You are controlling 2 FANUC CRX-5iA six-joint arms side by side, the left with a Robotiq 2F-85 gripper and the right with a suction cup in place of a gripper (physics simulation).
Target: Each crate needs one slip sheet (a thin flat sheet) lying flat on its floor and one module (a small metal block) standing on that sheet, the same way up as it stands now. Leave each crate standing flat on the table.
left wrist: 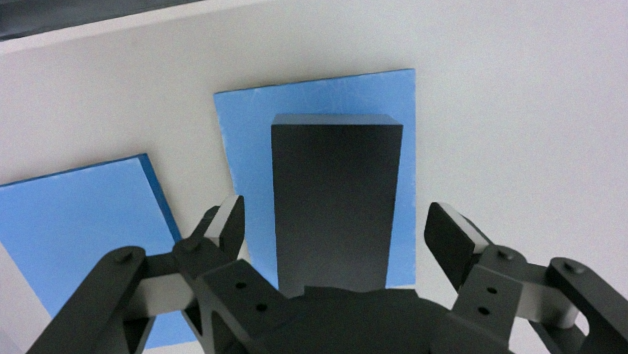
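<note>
A black module, a block with a smooth flat top, stands on a blue pad in the middle of the left wrist view. My left gripper is open, with one finger to the left and the other to the right of the module, and clear space between each finger and the block. The near end of the module is hidden behind the gripper's body. My right arm's suction cup does not show. The crates and slip sheets do not show in this view.
A second blue pad lies at the left, partly under the left finger in the view. A dark grey structure runs along the top left, beyond the light table edge.
</note>
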